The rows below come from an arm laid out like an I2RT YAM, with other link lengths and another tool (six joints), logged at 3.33 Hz.
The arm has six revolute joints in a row. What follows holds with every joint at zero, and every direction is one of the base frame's. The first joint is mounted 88.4 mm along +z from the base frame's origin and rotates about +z. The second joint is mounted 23 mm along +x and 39 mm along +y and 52.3 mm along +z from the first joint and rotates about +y. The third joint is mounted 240.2 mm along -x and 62.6 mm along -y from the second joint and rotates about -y. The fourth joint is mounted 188.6 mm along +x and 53 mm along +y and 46.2 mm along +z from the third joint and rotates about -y. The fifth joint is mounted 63.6 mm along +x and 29.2 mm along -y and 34.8 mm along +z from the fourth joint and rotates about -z. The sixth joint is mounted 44.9 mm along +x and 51 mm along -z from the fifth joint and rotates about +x. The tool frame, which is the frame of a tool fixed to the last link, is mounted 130 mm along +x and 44 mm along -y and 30 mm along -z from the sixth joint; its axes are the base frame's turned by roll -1.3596, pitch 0.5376 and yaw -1.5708 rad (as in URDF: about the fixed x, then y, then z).
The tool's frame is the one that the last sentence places.
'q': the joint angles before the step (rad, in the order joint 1, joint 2, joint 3, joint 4, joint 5, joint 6). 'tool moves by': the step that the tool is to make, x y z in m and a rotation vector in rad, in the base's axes. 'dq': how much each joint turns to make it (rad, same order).
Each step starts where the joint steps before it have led.
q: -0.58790 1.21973 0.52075 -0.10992 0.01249 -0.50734
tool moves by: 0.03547 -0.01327 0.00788 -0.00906 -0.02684 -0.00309
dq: 0.04467 0.15236 0.11904 0.05981 0.02861 0.03884
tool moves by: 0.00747 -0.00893 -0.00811 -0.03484 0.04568 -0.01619
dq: 0.02474 0.09643 0.02564 0.04963 0.06660 -0.00818
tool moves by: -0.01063 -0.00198 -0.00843 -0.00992 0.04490 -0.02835
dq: -0.00001 0.01809 -0.02114 0.00518 0.04190 -0.00031
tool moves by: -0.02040 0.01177 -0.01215 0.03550 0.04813 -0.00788
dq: 0.00002 -0.04031 -0.05799 -0.04330 -0.00022 0.01066
